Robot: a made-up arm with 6 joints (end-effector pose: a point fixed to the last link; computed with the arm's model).
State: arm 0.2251 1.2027 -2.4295 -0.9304 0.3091 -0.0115
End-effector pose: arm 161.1 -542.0 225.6 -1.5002 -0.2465 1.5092
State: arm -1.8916 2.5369 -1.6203 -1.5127 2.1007 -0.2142
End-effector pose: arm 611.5 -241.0 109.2 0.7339 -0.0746 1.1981
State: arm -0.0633 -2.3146 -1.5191 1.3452 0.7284 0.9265
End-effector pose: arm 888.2 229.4 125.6 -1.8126 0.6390 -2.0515
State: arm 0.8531 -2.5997 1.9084 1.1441 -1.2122 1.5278
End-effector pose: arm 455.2 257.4 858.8 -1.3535 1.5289 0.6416
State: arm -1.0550 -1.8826 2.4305 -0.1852 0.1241 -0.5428
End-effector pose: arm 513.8 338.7 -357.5 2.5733 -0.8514 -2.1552
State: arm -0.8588 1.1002 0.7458 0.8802 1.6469 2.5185
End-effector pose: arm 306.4 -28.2 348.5 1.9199 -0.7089 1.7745
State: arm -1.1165 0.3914 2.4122 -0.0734 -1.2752 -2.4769
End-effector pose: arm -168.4 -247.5 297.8 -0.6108 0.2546 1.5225
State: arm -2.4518 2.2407 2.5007 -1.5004 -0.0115 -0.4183
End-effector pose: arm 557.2 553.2 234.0 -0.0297 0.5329 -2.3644
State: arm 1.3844 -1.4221 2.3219 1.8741 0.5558 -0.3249
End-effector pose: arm -47.7 -29.7 736.6 0.0134 0.8799 -1.7285
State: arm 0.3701 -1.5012 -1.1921 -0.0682 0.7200 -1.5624
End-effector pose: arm 193.4 503.1 318.4 -2.5413 -0.0094 -0.8691
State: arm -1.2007 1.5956 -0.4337 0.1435 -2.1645 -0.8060
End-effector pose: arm 53.5 252.6 419.2 2.5210 -0.2627 -1.0672
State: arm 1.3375 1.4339 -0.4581 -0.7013 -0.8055 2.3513
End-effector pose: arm 363.4 -208.2 -362.9 2.5705 -0.5573 1.6622
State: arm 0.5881 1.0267 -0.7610 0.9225 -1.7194 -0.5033
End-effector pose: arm -338.3 39.9 254.6 -1.5998 0.2630 -0.6578
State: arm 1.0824 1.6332 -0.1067 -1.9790 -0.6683 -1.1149
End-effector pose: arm 256.7 -41.8 -398.0 -0.3440 -0.8413 2.8560
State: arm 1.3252 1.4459 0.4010 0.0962 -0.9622 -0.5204
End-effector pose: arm 276.1 -457.9 -170.7 -0.3146 -0.4003 1.7599
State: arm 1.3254 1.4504 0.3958 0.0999 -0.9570 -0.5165
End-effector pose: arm 275.8 -458.8 -171.2 -0.3170 -0.4033 1.7539
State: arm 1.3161 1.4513 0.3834 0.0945 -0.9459 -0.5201
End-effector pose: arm 272.9 -460.3 -169.4 -0.3205 -0.4038 1.7453
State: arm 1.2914 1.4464 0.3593 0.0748 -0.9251 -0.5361
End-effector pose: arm 265.7 -462.7 -163.8 -0.3263 -0.3999 1.7319
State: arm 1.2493 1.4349 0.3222 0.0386 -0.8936 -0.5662
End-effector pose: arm 253.8 -465.8 -154.0 -0.3351 -0.3905 1.7131
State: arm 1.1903 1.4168 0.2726 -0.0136 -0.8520 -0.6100
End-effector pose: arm 237.4 -468.9 -140.0 -0.3475 -0.3750 1.6882
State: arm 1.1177 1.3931 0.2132 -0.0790 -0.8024 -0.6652
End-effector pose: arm 217.5 -471.4 -123.2 -0.3640 -0.3539 1.6573
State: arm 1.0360 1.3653 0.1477 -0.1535 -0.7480 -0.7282
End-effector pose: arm 195.2 -472.7 -104.7 -0.3847 -0.3276 1.6215
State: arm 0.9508 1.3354 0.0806 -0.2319 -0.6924 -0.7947
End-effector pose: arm 172.2 -472.6 -86.1 -0.4094 -0.2979 1.5827
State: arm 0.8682 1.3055 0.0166 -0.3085 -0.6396 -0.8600
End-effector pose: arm 150.0 -471.1 -69.0 -0.4370 -0.2667 1.5434
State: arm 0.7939 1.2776 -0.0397 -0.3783 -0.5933 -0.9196
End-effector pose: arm 130.2 -468.7 -54.4 -0.4645 -0.2368 1.5071
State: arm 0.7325 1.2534 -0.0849 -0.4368 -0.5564 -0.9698
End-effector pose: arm 113.7 -466.1 -42.8 -0.4891 -0.2104 1.4765
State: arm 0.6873 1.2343 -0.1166 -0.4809 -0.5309 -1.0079
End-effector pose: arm 101.3 -463.7 -34.6 -0.5075 -0.1897 1.4540
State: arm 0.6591 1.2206 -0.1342 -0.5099 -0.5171 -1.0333
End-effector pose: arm 93.2 -461.7 -29.4 -0.5177 -0.1755 1.4406
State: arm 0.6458 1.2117 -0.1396 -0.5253 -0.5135 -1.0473
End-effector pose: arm 88.6 -460.3 -26.8 -0.5197 -0.1672 1.4354
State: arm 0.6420 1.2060 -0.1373 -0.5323 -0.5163 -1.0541
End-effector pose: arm 86.4 -459.4 -25.8 -0.5164 -0.1628 1.4358
